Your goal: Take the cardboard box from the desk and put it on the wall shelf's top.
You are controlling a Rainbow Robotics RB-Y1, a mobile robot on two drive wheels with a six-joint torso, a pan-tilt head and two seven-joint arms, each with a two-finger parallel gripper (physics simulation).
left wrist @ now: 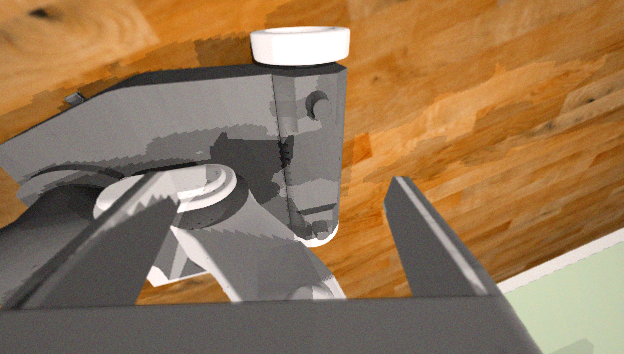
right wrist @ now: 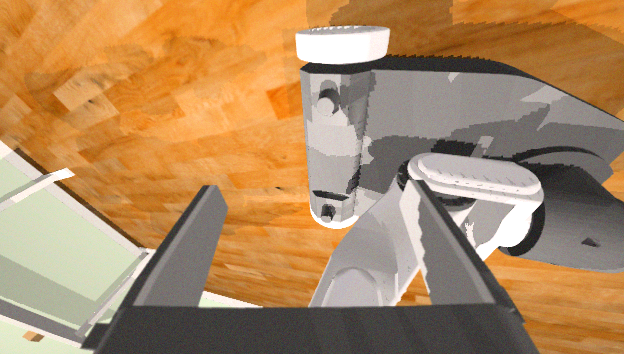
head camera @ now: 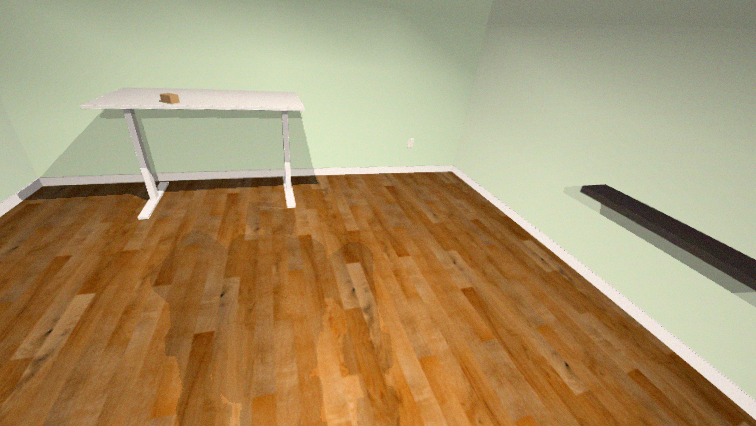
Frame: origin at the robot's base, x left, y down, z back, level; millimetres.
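Where they show: left gripper, between the fingertips: (left wrist: 285, 189); right gripper, between the fingertips: (right wrist: 312, 194).
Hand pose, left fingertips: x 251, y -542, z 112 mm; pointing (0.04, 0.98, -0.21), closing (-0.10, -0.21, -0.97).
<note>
After its pixels a point has its place.
The small brown cardboard box (head camera: 169, 98) {x 1420, y -990, z -2095 mm} (right wrist: 33, 336) {x 1413, y -981, z -2098 mm} sits on the white desk (head camera: 238, 99) {x 1051, y -951, z -2445 mm}, left of its middle and near its front edge. The desk stands far off at the left by the back wall. The dark wall shelf (head camera: 682, 232) {x -1900, y -751, z -1112 mm} is fixed to the right wall, and no object shows on the visible part of its top. My left gripper (left wrist: 285, 189) {x 251, y -542, z 112 mm} is open, with no object between its fingers. My right gripper (right wrist: 312, 194) {x -247, y -549, z 69 mm} is open too, with no object between its fingers. Both are far from the box, and neither shows in the head view.
The desk's two white legs (head camera: 141, 150) {x 1871, y -503, z -2250 mm} (head camera: 286, 153) {x 711, y -441, z -2615 mm} end in long feet on the wooden floor (head camera: 370, 296) {x -150, y -1, z -1240 mm}. A small wall outlet (head camera: 410, 142) {x -635, y -414, z -3468 mm} is right of the desk. The robot's own grey and white base and arm parts fill the middle of both wrist views.
</note>
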